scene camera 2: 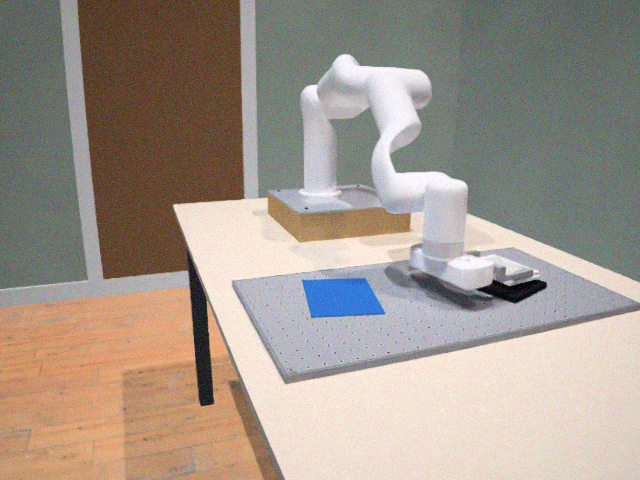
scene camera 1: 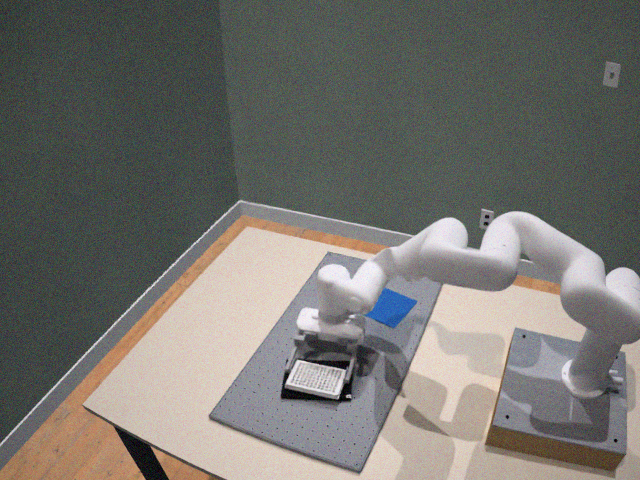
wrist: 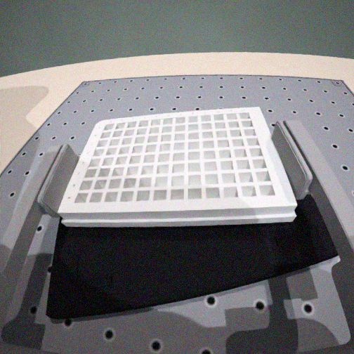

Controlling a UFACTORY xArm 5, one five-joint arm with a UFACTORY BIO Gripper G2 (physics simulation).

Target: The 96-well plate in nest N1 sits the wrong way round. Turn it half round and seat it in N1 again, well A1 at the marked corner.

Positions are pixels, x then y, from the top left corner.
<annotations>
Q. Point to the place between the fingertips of the gripper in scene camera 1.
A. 316, 377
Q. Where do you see a black nest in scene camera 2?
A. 526, 289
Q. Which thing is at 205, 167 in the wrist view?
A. A white 96-well plate.
</annotations>
